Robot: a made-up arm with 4 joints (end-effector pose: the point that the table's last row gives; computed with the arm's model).
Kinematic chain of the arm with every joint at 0, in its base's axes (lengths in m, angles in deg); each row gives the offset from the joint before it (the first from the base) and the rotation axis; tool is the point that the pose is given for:
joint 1: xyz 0 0 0.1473 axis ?
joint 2: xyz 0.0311 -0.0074 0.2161 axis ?
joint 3: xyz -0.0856 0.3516 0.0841 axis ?
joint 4: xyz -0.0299 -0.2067 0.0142 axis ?
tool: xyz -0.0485 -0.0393 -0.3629
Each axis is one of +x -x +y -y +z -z.
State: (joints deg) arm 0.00 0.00 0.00 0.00
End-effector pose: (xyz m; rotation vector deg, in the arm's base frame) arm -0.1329 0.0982 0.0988 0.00 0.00 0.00
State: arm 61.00 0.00 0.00 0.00
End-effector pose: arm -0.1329 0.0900 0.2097 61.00 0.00 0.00
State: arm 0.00 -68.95 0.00 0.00
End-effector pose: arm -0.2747 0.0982 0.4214 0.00 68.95 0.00
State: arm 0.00 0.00 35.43 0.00
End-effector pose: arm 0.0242 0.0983 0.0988 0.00 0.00 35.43
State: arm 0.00 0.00 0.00 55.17
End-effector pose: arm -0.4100 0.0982 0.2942 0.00 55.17 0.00
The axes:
joint 1: +x
joint 2: -y
joint 3: +z
joint 4: +y

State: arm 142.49 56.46 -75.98 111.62
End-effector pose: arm -0.4258 -0.5119 0.5045 -127.07 -26.33 -48.11
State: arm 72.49 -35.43 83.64 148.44
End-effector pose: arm 0.3954 -0.4236 0.4273 -70.17 58.03 111.64
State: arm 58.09 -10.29 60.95 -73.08
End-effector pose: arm 0.2937 0.1623 0.6232 91.17 -80.59 15.82
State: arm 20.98 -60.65 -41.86 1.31
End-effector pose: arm -0.3525 0.0751 0.5627 -3.43 64.58 -26.56
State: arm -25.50 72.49 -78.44 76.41
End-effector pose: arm -0.1483 0.5489 -0.2836 50.37 -1.38 -20.37
